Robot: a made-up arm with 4 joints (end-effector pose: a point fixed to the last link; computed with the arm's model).
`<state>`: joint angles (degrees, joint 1 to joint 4).
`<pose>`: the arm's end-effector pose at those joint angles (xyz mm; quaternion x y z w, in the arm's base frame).
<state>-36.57 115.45 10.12 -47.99</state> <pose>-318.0 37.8 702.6 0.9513 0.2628 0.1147 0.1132</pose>
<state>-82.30 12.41 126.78 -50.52</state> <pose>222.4 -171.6 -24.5 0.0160 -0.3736 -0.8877 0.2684</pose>
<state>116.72 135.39 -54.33 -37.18</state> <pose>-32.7 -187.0 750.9 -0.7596 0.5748 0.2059 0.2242</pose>
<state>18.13 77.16 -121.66 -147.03</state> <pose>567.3 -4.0 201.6 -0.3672 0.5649 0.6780 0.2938</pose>
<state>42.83 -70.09 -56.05 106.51</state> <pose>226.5 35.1 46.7 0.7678 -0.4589 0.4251 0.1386</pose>
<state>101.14 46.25 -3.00 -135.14</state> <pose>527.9 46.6 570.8 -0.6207 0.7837 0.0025 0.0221</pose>
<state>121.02 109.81 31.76 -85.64</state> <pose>396.8 196.7 627.7 0.4193 -0.8578 0.2443 0.1692</pose>
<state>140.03 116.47 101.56 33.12</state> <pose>344.8 -197.4 160.4 -0.5589 -0.6506 -0.3744 0.3524</pose>
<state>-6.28 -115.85 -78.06 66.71</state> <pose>205.2 -54.8 175.0 -0.7611 -0.3040 -0.5728 0.0140</pose>
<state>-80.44 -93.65 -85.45 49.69</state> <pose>80.5 210.4 146.3 -0.3685 -0.6442 -0.3312 0.5827</pose>
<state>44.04 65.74 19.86 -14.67</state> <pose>94.3 466.8 373.3 0.5616 -0.3073 -0.1378 0.7558</pose>
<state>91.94 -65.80 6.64 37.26</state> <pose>22.7 195.4 118.8 -0.5330 0.5719 -0.4075 0.4720</pose>
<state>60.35 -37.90 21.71 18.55</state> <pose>-69.8 238.9 102.6 -0.3856 0.2608 -0.2745 0.8414</pose>
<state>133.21 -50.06 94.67 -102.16</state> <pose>116.3 458.2 403.5 0.7733 0.0103 -0.4887 0.4038</pose>
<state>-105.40 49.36 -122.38 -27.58</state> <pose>-382.2 310.2 134.7 0.0500 0.3388 -0.2213 0.9131</pose>
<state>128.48 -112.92 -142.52 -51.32</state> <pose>-314.0 -278.9 612.7 -0.9163 -0.2595 -0.3050 0.0030</pose>
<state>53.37 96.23 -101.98 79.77</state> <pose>296.1 -147.2 455.0 0.4293 0.6534 -0.3040 0.5444</pose>
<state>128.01 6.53 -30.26 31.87</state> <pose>318.2 -200.5 183.7 -0.0156 0.2279 -0.9546 0.1912</pose>
